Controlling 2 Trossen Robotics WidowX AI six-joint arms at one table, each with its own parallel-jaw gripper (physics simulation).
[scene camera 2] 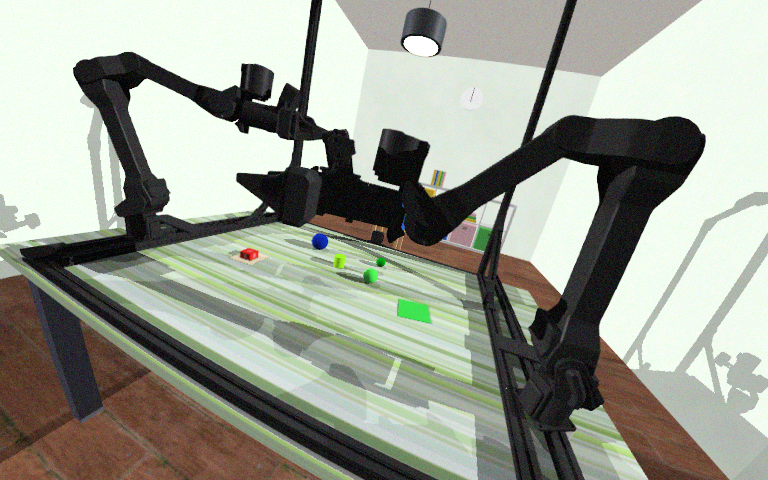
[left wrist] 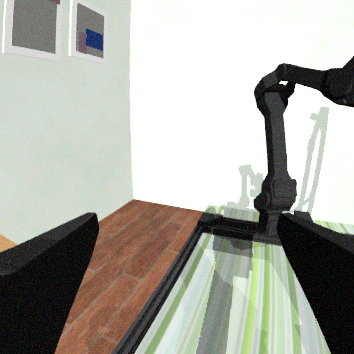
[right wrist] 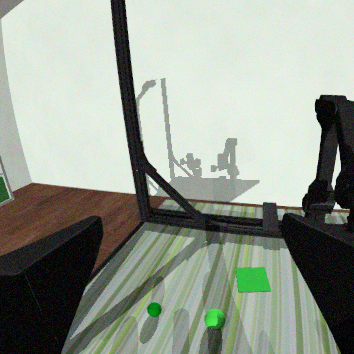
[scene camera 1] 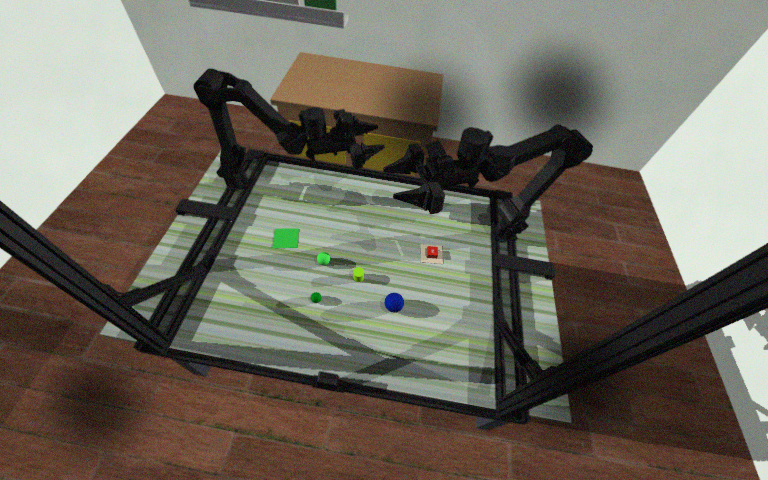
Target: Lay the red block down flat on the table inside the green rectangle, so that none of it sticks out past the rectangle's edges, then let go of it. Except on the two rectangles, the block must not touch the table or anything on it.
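Seen in the pictures: left gripper, between the fingertips: (scene camera 2: 254, 175) (left wrist: 189, 222) (scene camera 1: 381, 136); right gripper, between the fingertips: (right wrist: 194, 224) (scene camera 1: 388, 182); left arm's base, origin of its link: (scene camera 2: 542, 409) (scene camera 1: 236, 182); right arm's base, origin of its link: (scene camera 2: 143, 236) (left wrist: 267, 229) (scene camera 1: 504, 233).
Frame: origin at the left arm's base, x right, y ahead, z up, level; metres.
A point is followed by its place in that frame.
Note:
A small red block (scene camera 1: 432, 250) @(x 0.392, y 0.593, z 0.000 m) (scene camera 2: 249, 254) @(x 0.376, y 0.586, z -0.002 m) lies on a pale rectangle (scene camera 1: 424, 259) @(x 0.409, y 0.564, z -0.018 m) (scene camera 2: 259, 259) @(x 0.388, y 0.564, z -0.018 m), right of the table's middle in scene camera 1. A flat green rectangle (scene camera 1: 286, 238) @(x 0.254, y 0.150, z -0.018 m) (scene camera 2: 414, 311) @(x 0.247, y 0.148, z -0.018 m) (right wrist: 253, 279) @(x 0.249, y 0.152, z -0.018 m) lies bare on the table, at the left in scene camera 1. My left gripper (scene camera 1: 379, 137) @(x 0.120, y 0.471, z 0.240 m) (left wrist: 189, 222) @(x 0.120, y 0.471, z 0.240 m) is open and empty, high near the table's back edge in scene camera 1. My right gripper (scene camera 1: 390, 182) @(x 0.400, y 0.417, z 0.336 m) (right wrist: 194, 224) @(x 0.400, y 0.417, z 0.336 m) is open and empty, raised beside it, away from the block. In scene camera 2 the grippers partly overlap. Neither wrist view shows the block.
Between the rectangles, toward the front in scene camera 1, are a light green ball (scene camera 1: 323, 258) @(x 0.372, y 0.254, z 0.018 m) (scene camera 2: 370, 275) @(x 0.345, y 0.258, z 0.010 m) (right wrist: 215, 319) @(x 0.362, y 0.268, z 0.017 m), a yellow-green cylinder (scene camera 1: 358, 274) @(x 0.442, y 0.346, z 0.014 m) (scene camera 2: 339, 260) @(x 0.418, y 0.348, z 0.006 m), a dark green ball (scene camera 1: 316, 297) @(x 0.490, y 0.219, z 0.009 m) (scene camera 2: 381, 262) @(x 0.470, y 0.218, z 0.001 m) (right wrist: 154, 309) @(x 0.480, y 0.227, z 0.007 m) and a blue ball (scene camera 1: 394, 302) @(x 0.556, y 0.424, z 0.033 m) (scene camera 2: 320, 241) @(x 0.520, y 0.424, z 0.018 m). A black frame borders the table.

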